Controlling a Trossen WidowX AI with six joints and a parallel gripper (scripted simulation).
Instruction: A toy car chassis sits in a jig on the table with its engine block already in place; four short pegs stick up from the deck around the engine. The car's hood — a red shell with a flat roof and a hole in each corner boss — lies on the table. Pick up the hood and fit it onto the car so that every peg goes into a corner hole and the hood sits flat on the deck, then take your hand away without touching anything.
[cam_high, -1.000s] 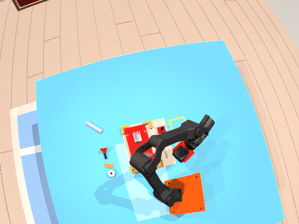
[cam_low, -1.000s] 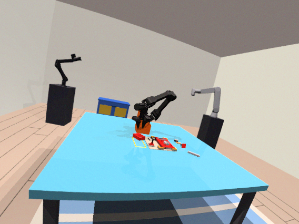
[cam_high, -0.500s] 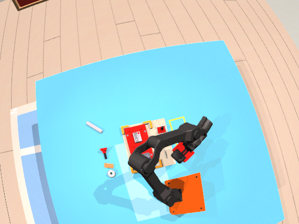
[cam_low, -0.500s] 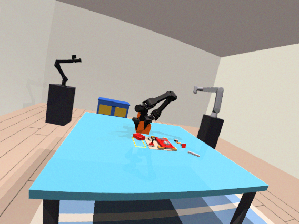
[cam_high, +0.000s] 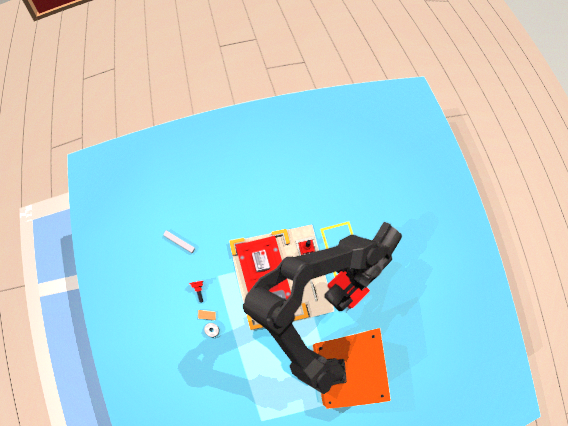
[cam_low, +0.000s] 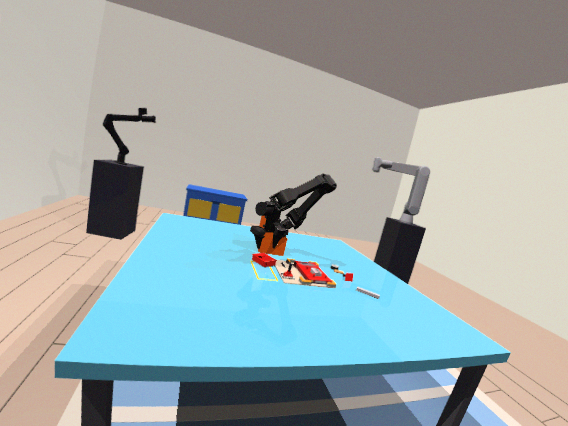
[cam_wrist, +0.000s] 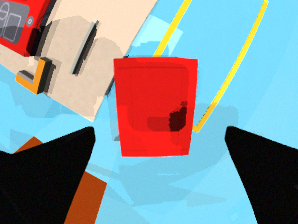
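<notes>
The red hood lies 50 mm below my gripper tip. Also, from my gripper tip: jig 60 mm ahead, 190 mm to the left, 60 mm below; then white bar 180 mm ahead, 440 mm to the left, 60 mm below.
</notes>
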